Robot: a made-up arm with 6 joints.
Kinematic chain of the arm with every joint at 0, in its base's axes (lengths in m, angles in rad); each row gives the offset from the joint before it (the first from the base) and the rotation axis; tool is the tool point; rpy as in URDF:
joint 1: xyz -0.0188 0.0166 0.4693 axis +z
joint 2: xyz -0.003 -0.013 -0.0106 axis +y
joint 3: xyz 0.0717 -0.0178 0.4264 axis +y
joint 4: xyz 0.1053 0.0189 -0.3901 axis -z
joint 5: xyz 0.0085 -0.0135 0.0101 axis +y
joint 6: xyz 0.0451 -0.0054 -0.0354 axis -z
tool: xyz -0.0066 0.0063 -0.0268 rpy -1.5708 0 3.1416
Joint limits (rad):
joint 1: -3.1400..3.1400
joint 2: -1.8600..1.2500
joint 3: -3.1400..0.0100
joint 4: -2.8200..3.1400
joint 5: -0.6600..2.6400
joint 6: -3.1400..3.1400
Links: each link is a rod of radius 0.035 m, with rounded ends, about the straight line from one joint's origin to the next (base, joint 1, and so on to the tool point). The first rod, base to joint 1, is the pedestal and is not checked.
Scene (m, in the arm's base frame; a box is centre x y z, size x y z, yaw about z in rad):
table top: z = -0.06
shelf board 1: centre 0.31 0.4 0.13 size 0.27 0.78 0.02 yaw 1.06
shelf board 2: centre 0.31 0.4 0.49 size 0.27 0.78 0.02 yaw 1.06
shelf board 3: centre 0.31 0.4 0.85 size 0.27 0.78 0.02 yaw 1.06
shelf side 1: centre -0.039 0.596 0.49 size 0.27 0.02 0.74 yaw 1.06
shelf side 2: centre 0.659 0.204 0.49 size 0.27 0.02 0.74 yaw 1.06
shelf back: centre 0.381 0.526 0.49 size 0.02 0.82 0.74 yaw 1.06
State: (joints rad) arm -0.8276 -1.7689 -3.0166 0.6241 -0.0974 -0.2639
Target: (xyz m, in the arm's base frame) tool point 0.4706 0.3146 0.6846
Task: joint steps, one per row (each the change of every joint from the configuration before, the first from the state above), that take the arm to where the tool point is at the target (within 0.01 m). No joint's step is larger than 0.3 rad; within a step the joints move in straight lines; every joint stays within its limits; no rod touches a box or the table.
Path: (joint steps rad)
1: 0.1289 0.1685 0.2672 0.0148 0.0415 -0.0042
2: 0.1289 0.1685 0.2673 0.0148 0.0415 -0.0042
3: 0.1289 0.1684 0.2672 0.0148 0.0415 -0.0043
4: 0.1289 0.1685 0.2673 0.0148 0.0415 -0.0042
5: 0.1289 0.1685 0.2672 0.0148 0.0415 -0.0042
6: 0.1289 0.1685 0.2672 0.0148 0.0415 -0.0042
7: 0.1289 0.1685 0.2673 0.0149 0.0415 -0.0042
8: 0.1289 0.1685 0.2672 0.0148 0.0415 -0.0042
9: 0.1289 0.1684 0.2672 0.0148 0.0415 -0.0043
10: 0.1436 0.2159 -0.2415 -0.0241 -0.0102 0.0079
11: 0.1436 0.2158 -0.2416 -0.0240 -0.0103 0.0079

